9 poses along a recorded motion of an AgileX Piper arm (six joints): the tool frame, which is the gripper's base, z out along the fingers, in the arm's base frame.
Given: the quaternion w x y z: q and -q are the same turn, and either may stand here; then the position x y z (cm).
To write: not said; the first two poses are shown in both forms.
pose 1, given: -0.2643, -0.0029, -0.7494, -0.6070, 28.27, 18.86, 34.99
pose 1, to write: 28.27, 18.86, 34.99, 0.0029, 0.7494, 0.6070, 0.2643
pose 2, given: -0.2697, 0.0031, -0.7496, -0.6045, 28.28, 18.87, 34.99
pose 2, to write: 28.28, 18.87, 34.99, -0.0031, 0.7496, 0.6045, 0.2697
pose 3, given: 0.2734, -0.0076, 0.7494, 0.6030, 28.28, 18.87, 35.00
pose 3, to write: 28.28, 18.87, 35.00, -0.0076, 0.7494, 0.6030, 0.2734
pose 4, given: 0.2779, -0.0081, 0.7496, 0.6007, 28.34, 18.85, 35.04
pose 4, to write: 28.34, 18.85, 35.04, -0.0081, 0.7496, 0.6007, 0.2779
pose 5, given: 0.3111, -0.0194, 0.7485, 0.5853, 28.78, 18.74, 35.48
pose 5, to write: 28.78, 18.74, 35.48, -0.0194, 0.7485, 0.5853, 0.3111
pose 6, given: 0.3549, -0.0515, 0.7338, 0.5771, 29.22, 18.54, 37.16
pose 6, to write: 29.22, 18.54, 37.16, -0.0515, 0.7338, 0.5771, 0.3549
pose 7, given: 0.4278, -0.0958, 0.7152, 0.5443, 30.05, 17.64, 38.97
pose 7, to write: 30.05, 17.64, 38.97, -0.0958, 0.7152, 0.5443, 0.4278
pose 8, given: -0.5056, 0.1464, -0.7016, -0.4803, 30.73, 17.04, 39.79
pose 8, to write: 30.73, 17.04, 39.79, -0.1464, 0.7016, 0.4803, 0.5056
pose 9, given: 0.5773, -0.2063, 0.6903, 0.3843, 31.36, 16.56, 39.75
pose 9, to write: 31.36, 16.56, 39.75, -0.2063, 0.6903, 0.3843, 0.5773
